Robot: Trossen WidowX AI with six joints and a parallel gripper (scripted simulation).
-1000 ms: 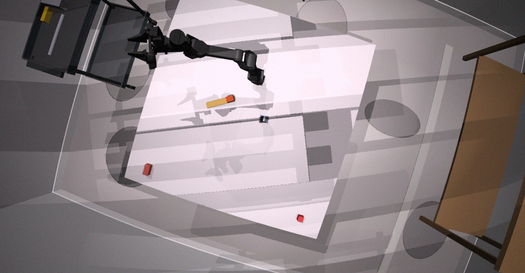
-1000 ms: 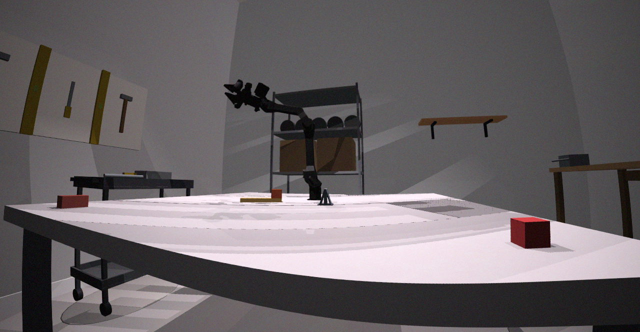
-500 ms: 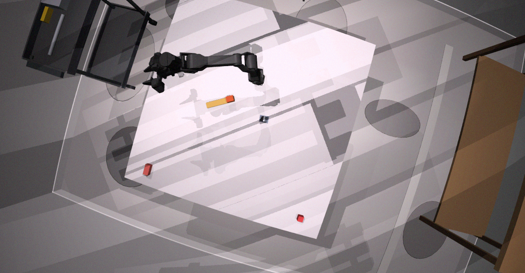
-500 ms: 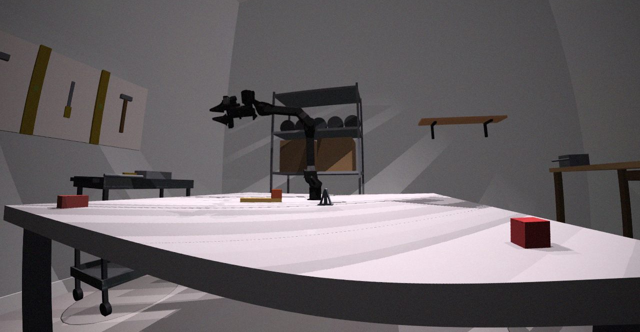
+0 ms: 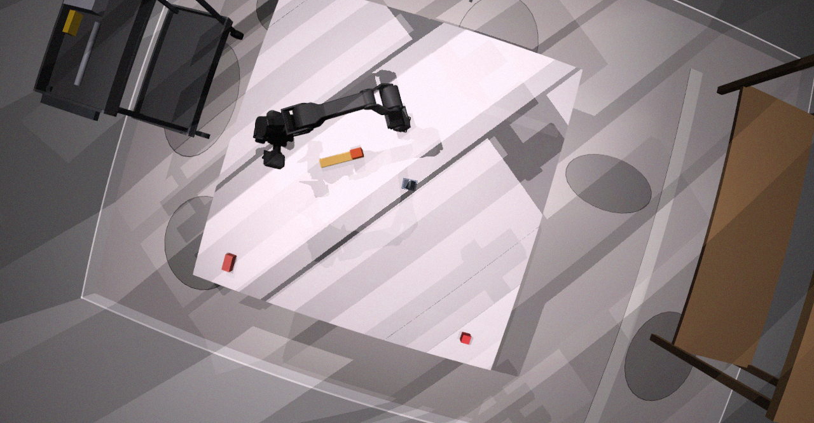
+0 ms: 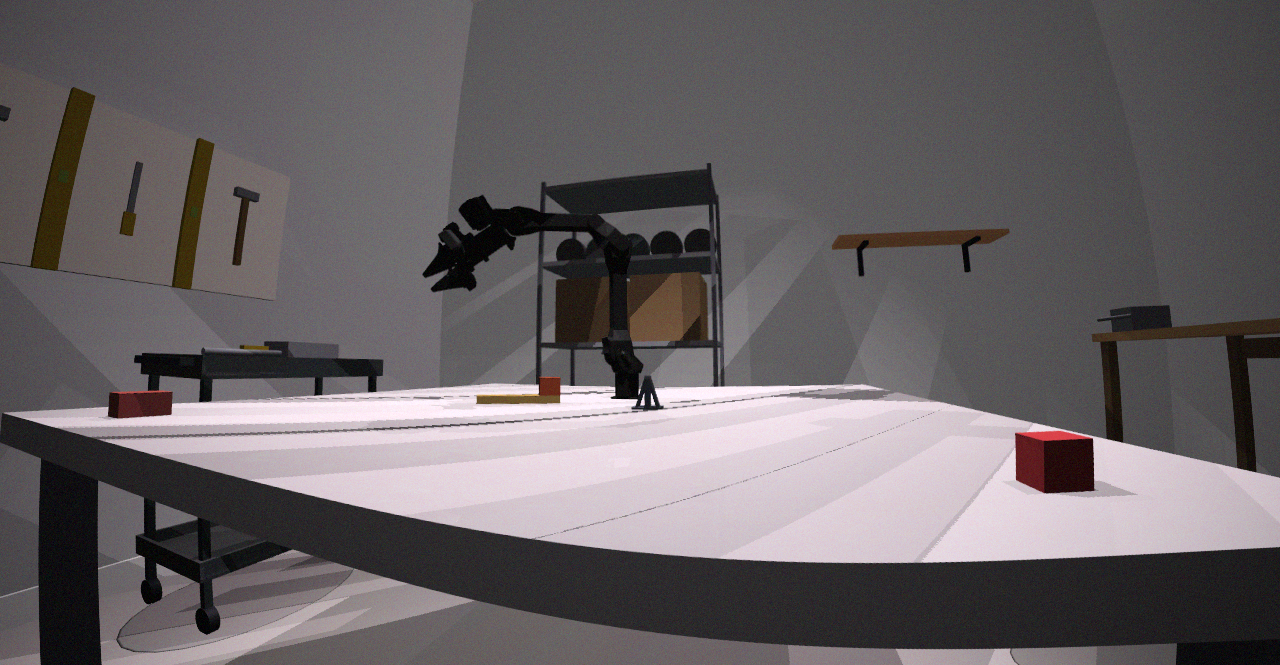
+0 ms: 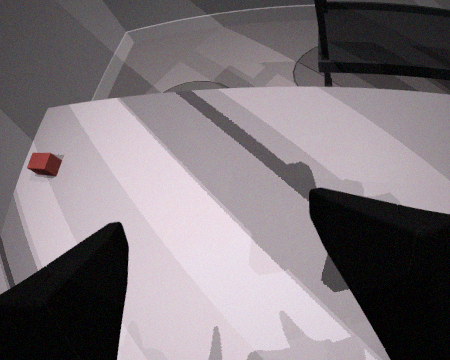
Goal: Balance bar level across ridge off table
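The ridge is 4 cm behind my gripper tip, 49 cm to the left of it and 20 cm below it.
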